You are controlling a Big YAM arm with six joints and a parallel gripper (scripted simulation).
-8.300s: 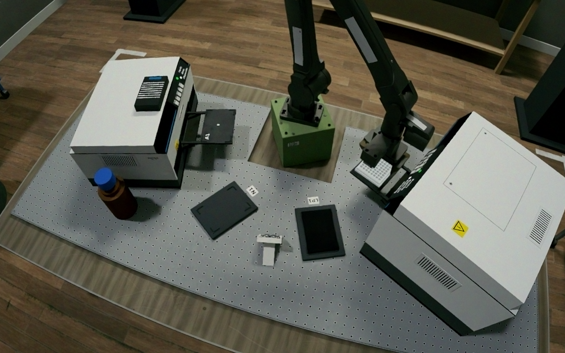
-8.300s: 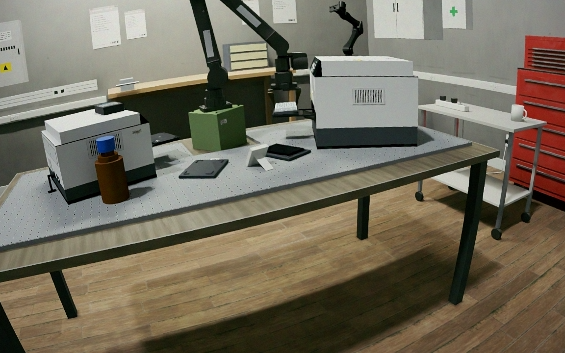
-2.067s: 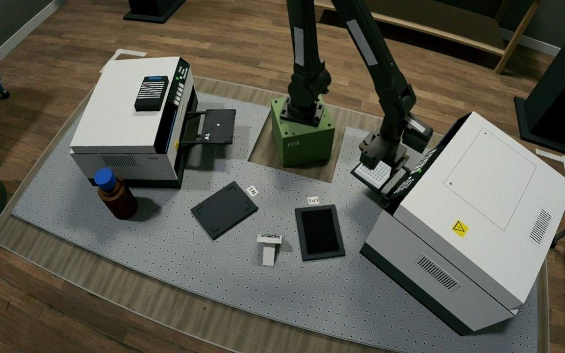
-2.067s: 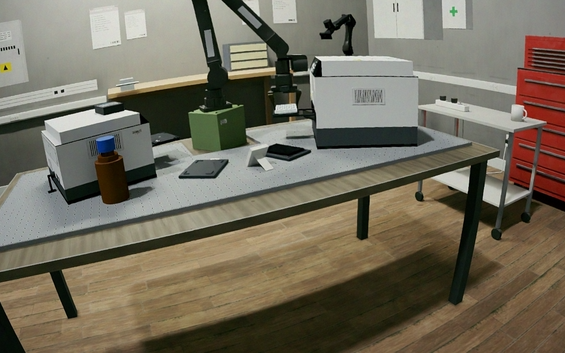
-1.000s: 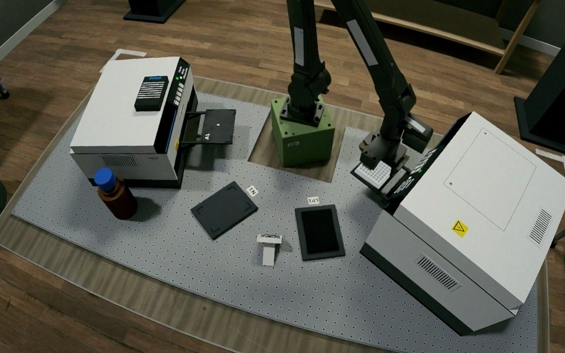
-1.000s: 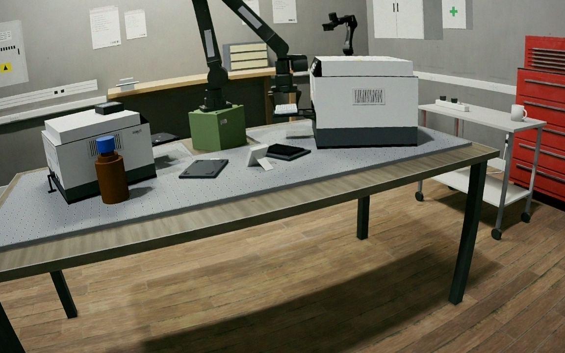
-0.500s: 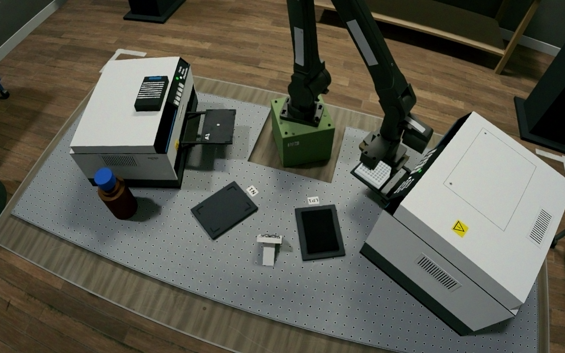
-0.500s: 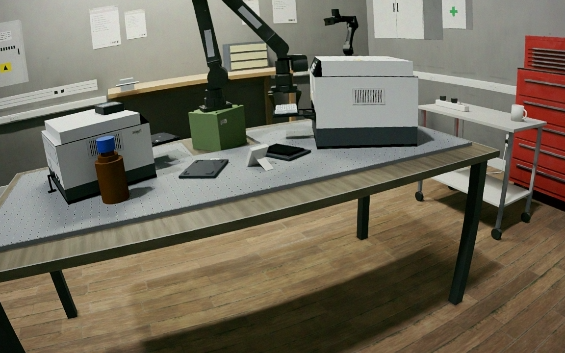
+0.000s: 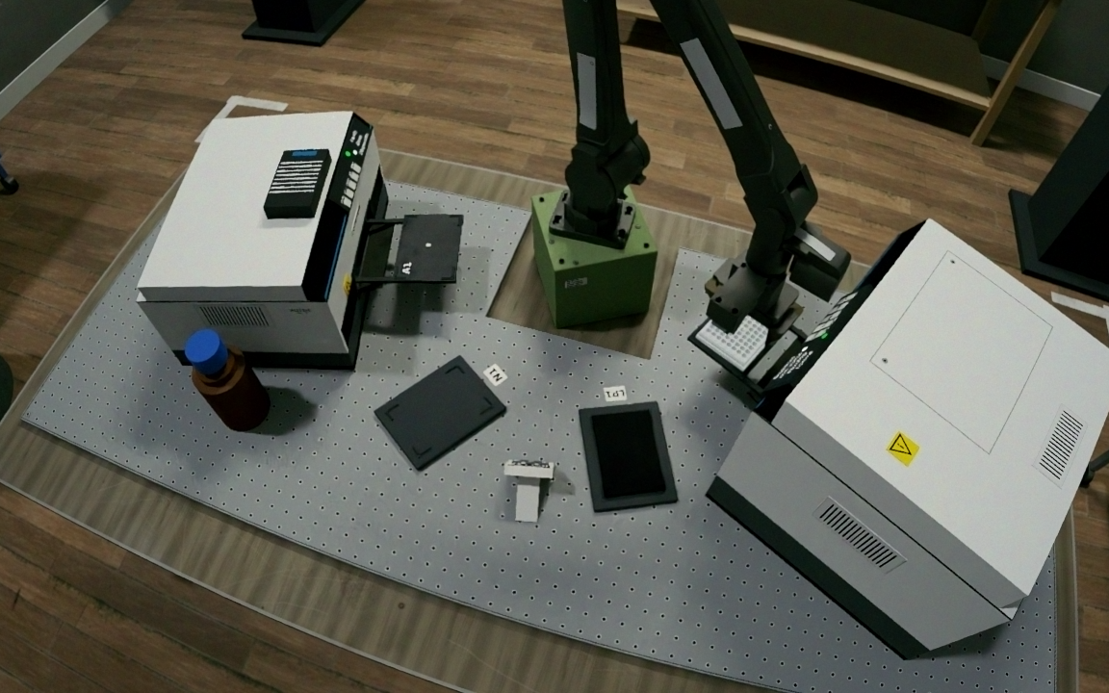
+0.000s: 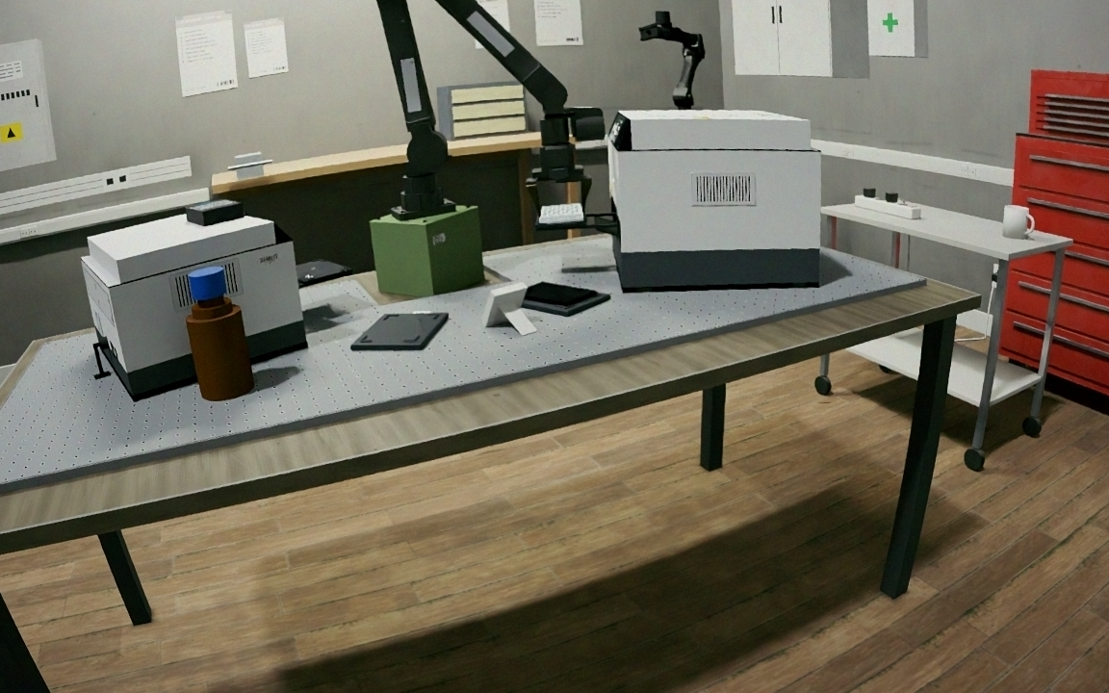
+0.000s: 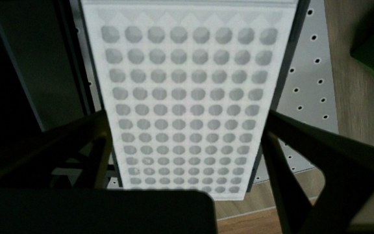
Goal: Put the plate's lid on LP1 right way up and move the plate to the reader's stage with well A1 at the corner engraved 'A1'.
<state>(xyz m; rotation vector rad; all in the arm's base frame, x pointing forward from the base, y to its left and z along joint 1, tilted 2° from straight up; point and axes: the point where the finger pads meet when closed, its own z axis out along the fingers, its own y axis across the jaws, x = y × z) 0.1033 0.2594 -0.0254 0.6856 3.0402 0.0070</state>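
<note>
The well plate is right at my hand. Also, from my hand: LP1 pad: 200 mm ahead, 120 mm to the right, 120 mm below; then dark lid: 200 mm ahead, 120 mm to the right, 110 mm below; then N1 nest: 210 mm ahead, 400 mm to the right, 120 mm below.
</note>
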